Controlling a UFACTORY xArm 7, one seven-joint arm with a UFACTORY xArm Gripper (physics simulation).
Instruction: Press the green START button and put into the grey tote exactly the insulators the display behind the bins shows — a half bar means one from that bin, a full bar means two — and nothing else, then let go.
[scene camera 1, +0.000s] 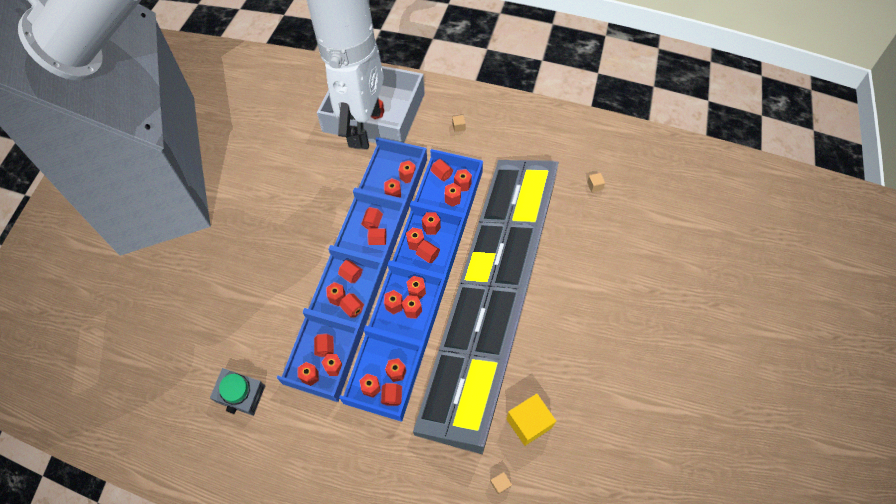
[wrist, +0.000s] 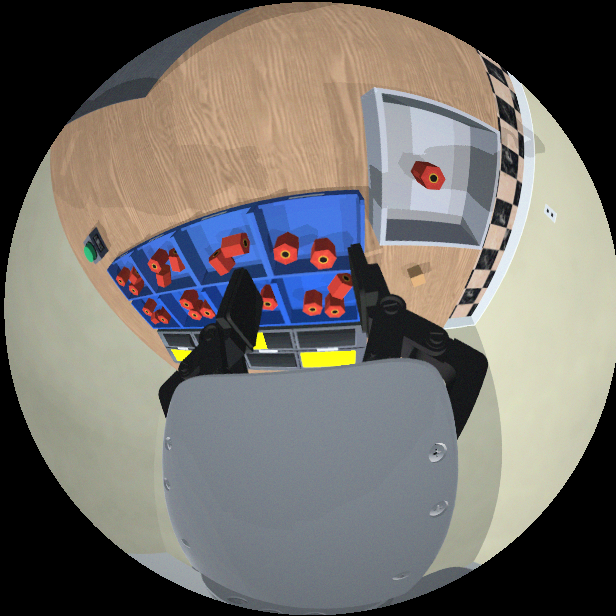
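The grey tote (scene camera 1: 375, 103) stands at the far end of the blue bins (scene camera 1: 382, 269) and holds one red insulator (wrist: 428, 174). My gripper (scene camera 1: 355, 134) is open and empty, hanging high between the tote's near wall and the far-left bin; in the wrist view its fingers (wrist: 298, 281) spread over the far bins. The far-left bin holds two insulators (scene camera 1: 399, 178). The display (scene camera 1: 488, 294) shows a full yellow bar at the far right (scene camera 1: 530, 194), a half bar in the second row left (scene camera 1: 479, 266) and a full bar at the near right (scene camera 1: 474, 393). The green START button (scene camera 1: 234, 388) sits near left.
A yellow cube (scene camera 1: 530, 418) lies by the display's near end. Small tan cubes lie on the table (scene camera 1: 595, 181), (scene camera 1: 459, 122), (scene camera 1: 500, 482). The arm's grey base column (scene camera 1: 100, 125) stands at the far left.
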